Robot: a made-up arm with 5 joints.
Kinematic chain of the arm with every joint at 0, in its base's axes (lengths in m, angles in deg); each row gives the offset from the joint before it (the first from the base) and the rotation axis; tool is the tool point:
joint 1: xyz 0 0 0.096 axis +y
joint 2: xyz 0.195 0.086 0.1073 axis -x
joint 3: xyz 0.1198 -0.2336 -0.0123 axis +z
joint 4: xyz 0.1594 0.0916 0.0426 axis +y
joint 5: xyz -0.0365 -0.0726 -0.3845 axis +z
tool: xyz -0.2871 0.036 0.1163
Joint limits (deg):
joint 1: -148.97..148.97
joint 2: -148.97..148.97
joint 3: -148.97..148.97
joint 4: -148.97..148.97
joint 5: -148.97..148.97
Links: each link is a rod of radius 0.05 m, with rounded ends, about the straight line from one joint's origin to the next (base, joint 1, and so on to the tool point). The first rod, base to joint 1, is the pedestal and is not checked.
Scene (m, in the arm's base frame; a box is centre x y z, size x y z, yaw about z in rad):
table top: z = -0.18
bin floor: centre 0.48 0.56 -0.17 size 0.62 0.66 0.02 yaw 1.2
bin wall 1: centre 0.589 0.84 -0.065 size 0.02 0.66 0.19 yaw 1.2
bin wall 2: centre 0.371 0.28 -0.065 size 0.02 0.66 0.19 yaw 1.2
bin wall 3: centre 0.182 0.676 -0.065 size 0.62 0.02 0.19 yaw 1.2
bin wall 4: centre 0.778 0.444 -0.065 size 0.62 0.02 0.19 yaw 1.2
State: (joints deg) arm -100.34 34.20 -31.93 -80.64 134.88
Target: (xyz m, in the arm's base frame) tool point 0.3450 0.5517 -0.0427
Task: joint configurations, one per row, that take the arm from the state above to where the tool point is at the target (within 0.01 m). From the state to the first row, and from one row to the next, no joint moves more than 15 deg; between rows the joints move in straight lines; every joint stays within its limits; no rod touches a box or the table.
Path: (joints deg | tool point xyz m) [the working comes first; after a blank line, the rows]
Joints at the target: -45.52 -118.91 -74.50 -50.85 91.39
Straight joint move there: touches bin wall 2, bin wall 4.

1: -99.03 19.63 -31.32 -78.82 131.31 | -0.5092 -0.4960 0.6044
2: -97.71 5.06 -30.72 -77.01 127.74 | -0.3187 -0.5636 0.6385
3: -96.40 -9.51 -30.11 -75.19 124.17 | -0.1148 -0.5761 0.6650
4: -95.09 -24.08 -29.51 -73.38 120.60 | 0.0857 -0.5323 0.6813
5: -93.78 -38.66 -28.90 -71.56 117.03 | 0.2663 -0.4356 0.6868
6: -92.46 -53.23 -28.30 -69.75 113.47 | 0.4117 -0.2948 0.6819
7: -91.15 -67.80 -27.69 -67.93 109.90 | 0.5104 -0.1220 0.6692
8: -89.84 -82.37 -27.08 -66.11 106.33 | 0.5547 0.0676 0.6516
9: -78.76 -91.50 -38.94 -62.30 102.59 | 0.6562 0.2064 0.4255
10: -67.68 -100.64 -50.79 -58.48 98.86 | 0.6384 0.3455 0.2031
11: -56.60 -109.77 -62.65 -54.66 95.13 | 0.5205 0.4658 0.0357
12: -45.52 -118.91 -74.50 -50.85 91.39 | 0.3450 0.5517 -0.0427

